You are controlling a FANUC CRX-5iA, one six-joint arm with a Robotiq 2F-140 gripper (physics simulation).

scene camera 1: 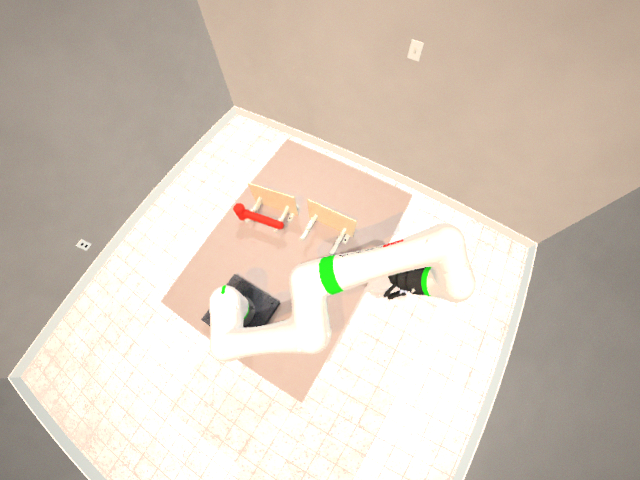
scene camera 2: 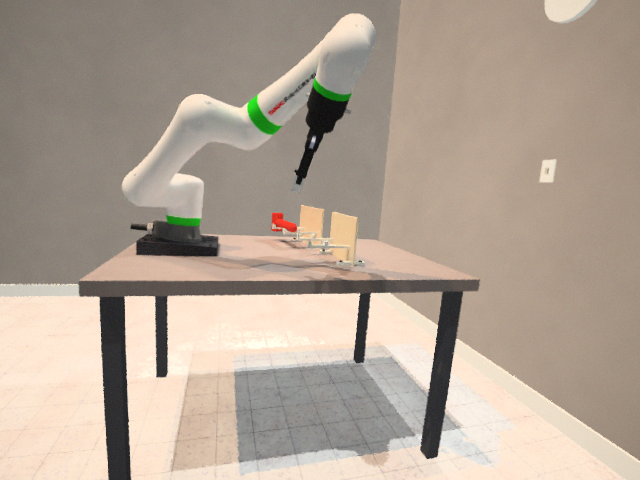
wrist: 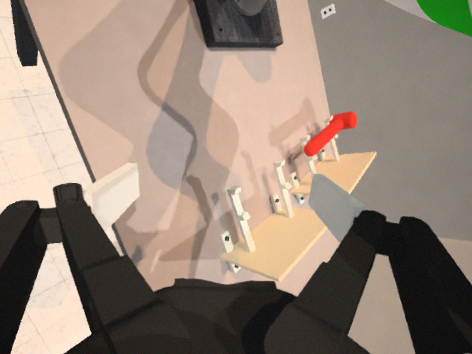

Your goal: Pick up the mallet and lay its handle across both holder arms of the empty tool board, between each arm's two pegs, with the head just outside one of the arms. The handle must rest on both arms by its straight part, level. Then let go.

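Seen in the pictures: gripper, fingertip midpoint: (wrist: 225,184); arm's base, link origin: (scene camera 2: 182,238).
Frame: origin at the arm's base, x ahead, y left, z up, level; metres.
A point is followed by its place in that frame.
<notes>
The red mallet (scene camera 1: 262,219) @(x 0.423, y 0.182, z 0.071 m) (scene camera 2: 285,224) @(x 0.423, y 0.141, z 0.061 m) (wrist: 324,137) @(x 0.428, y 0.154, z 0.070 m) lies across the two arms of the other tool board (scene camera 1: 272,198) @(x 0.550, y 0.221, z 0.067 m) (scene camera 2: 311,221) @(x 0.554, y 0.203, z 0.076 m) (wrist: 347,171) @(x 0.551, y 0.216, z 0.096 m), its head just outside the arm farther from the empty board. The empty tool board (scene camera 1: 330,216) @(x 0.626, y -0.096, z 0.079 m) (scene camera 2: 343,235) @(x 0.629, y -0.119, z 0.058 m) (wrist: 280,246) @(x 0.632, y -0.144, z 0.080 m) stands upright beside it; its two pale holder arms show in the wrist view, one arm (wrist: 242,220) @(x 0.549, y -0.202, z 0.039 m) nearer the gripper and another arm (wrist: 284,190) @(x 0.537, y -0.028, z 0.028 m) nearer the mallet's board. My gripper (scene camera 1: 394,291) (scene camera 2: 297,184) @(x 0.405, y -0.399, z 0.266 m) (wrist: 225,184) @(x 0.405, y -0.399, z 0.266 m) is wide open and empty, high above the table and apart from the mallet and boards. Scene camera 1 shows its fingers partly.
Both boards stand on the brown table (scene camera 1: 356,180) @(x 0.969, y -0.055, z -0.042 m) (scene camera 2: 248,273) @(x 0.267, y -0.363, z -0.041 m) (wrist: 100,100) @(x 0.257, y -0.390, z -0.042 m). The dark robot base (scene camera 1: 266,304) @(x 0.102, y -0.083, z -0.006 m) (scene camera 2: 177,245) @(x 0.010, y -0.135, z -0.004 m) (wrist: 245,35) @(x 0.124, y -0.018, z -0.007 m) stands on the same table, away from the boards. A wall (scene camera 2: 465,129) rises beyond the boards' side.
</notes>
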